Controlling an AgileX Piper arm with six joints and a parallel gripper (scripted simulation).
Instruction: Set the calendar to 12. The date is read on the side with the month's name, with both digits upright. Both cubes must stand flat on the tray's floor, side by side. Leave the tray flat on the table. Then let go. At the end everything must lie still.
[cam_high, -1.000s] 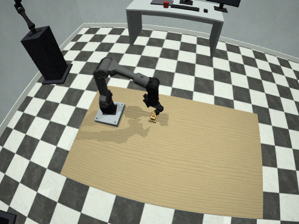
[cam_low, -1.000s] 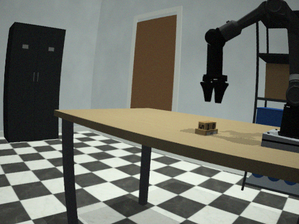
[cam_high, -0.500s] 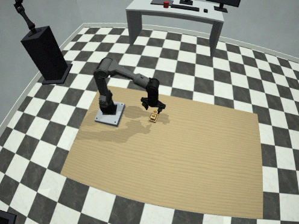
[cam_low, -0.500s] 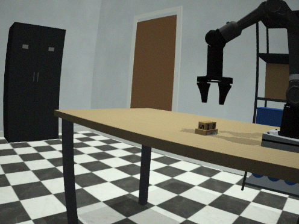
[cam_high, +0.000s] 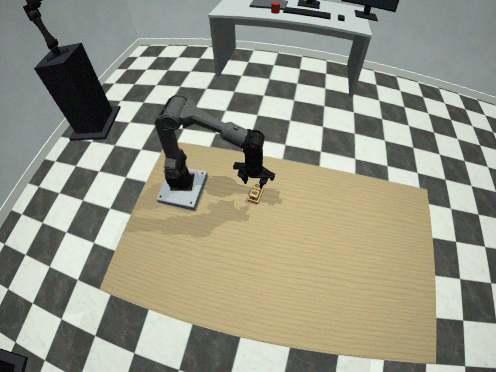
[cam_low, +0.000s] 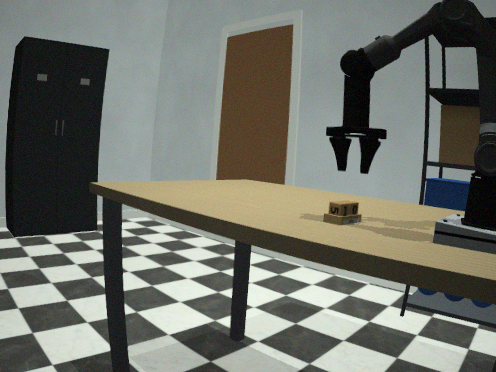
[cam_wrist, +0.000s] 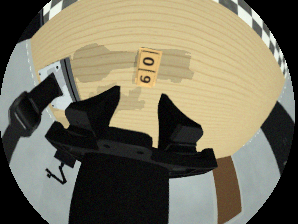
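The wooden tray lies 10 mm ahead of my hand, 20 mm to the left of it and 100 mm below it.
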